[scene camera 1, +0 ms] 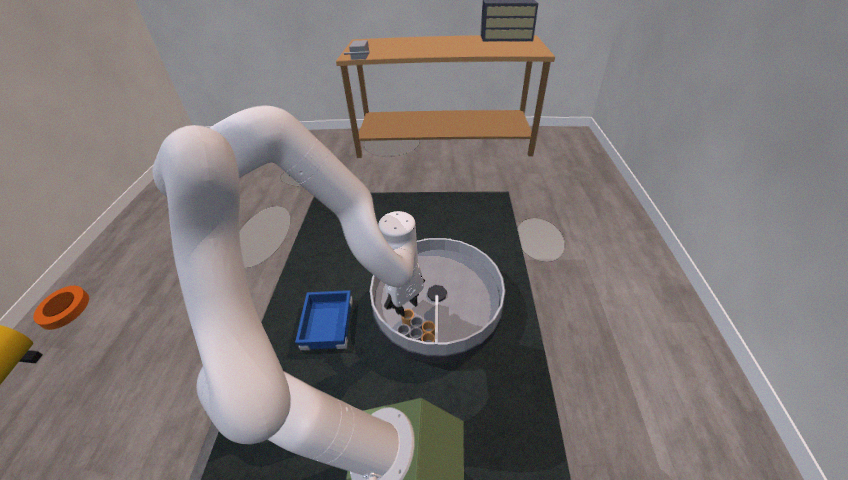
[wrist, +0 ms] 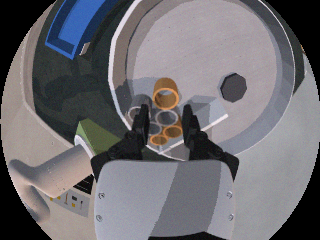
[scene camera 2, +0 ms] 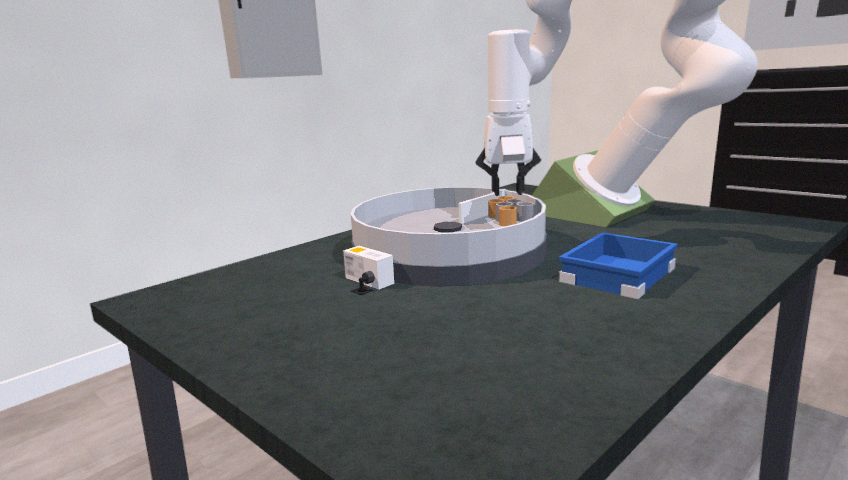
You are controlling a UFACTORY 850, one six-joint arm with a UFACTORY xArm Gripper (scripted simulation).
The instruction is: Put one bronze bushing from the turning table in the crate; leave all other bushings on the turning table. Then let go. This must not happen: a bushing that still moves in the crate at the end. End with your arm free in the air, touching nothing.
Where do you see a grey round turning table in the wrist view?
208, 56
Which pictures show my gripper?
Scene camera 1, the wrist view and scene camera 2: all of them.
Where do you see a grey round turning table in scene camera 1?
At 468, 298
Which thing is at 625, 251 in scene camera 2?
A blue crate.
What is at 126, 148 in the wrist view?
My gripper.
